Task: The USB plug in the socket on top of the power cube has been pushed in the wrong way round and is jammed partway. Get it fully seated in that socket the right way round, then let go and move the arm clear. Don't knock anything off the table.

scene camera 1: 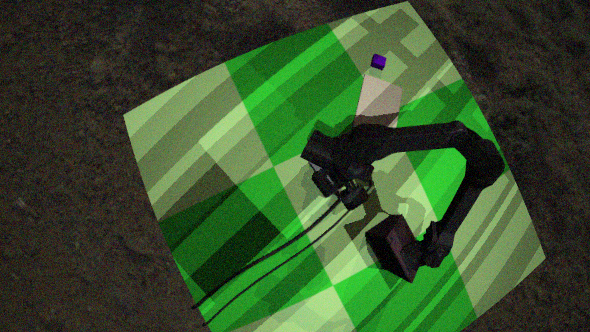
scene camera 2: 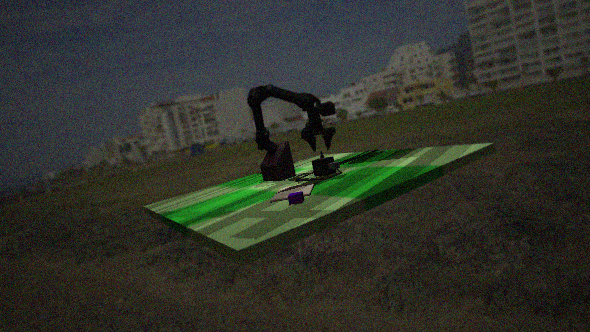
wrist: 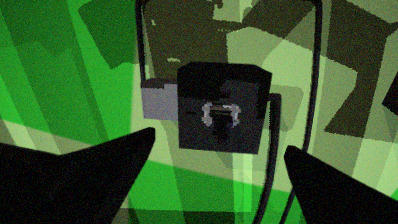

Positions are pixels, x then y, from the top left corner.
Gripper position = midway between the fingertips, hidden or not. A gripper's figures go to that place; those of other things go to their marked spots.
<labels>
My gripper (scene camera 1: 333, 177) is 75 cm from the lens. A pale flat sheet (scene camera 1: 379, 101): 98 cm from the lens.
</labels>
